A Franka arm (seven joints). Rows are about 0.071 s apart.
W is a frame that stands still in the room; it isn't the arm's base.
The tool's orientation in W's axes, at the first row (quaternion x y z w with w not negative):
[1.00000 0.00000 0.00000 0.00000]
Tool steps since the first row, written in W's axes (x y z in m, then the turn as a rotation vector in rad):
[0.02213 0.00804 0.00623 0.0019 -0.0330 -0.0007]
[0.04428 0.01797 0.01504 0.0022 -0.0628 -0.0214]
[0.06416 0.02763 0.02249 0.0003 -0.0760 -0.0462]
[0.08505 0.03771 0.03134 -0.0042 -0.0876 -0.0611]
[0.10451 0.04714 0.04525 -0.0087 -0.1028 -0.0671]
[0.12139 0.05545 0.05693 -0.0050 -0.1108 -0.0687]
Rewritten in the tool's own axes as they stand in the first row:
[0.02213 -0.00804 -0.00623 0.0019 0.0330 0.0007]
[0.04428 -0.01797 -0.01504 0.0022 0.0628 0.0214]
[0.06416 -0.02763 -0.02249 0.0003 0.0760 0.0462]
[0.08505 -0.03771 -0.03134 -0.0042 0.0876 0.0611]
[0.10451 -0.04714 -0.04525 -0.0087 0.1028 0.0671]
[0.12139 -0.05545 -0.05693 -0.0050 0.1108 0.0687]

